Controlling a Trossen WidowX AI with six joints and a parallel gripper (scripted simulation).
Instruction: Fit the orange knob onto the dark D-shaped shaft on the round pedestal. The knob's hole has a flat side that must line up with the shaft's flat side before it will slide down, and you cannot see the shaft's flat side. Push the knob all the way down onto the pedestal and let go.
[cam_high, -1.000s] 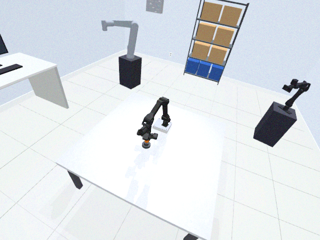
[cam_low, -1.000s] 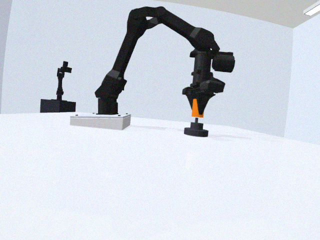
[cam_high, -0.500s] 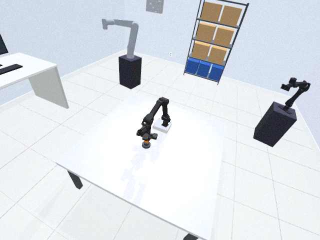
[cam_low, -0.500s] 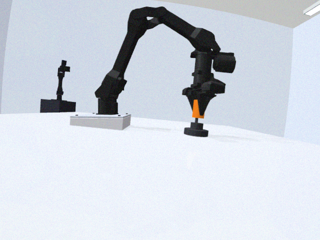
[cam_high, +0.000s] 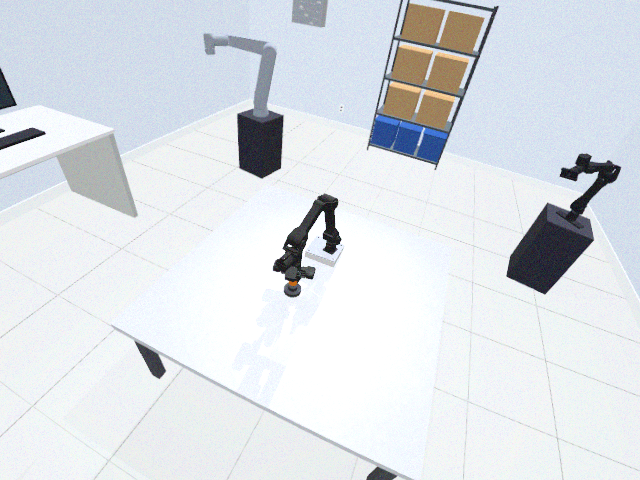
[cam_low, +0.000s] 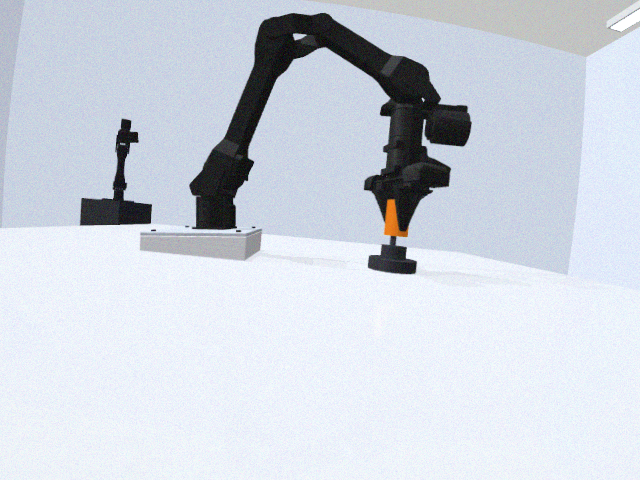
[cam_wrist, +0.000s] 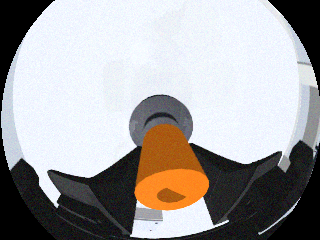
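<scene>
The orange knob lies 20 mm above my gripper tip. From my gripper tip the other things lie so: round dark pedestal 40 mm below.
</scene>
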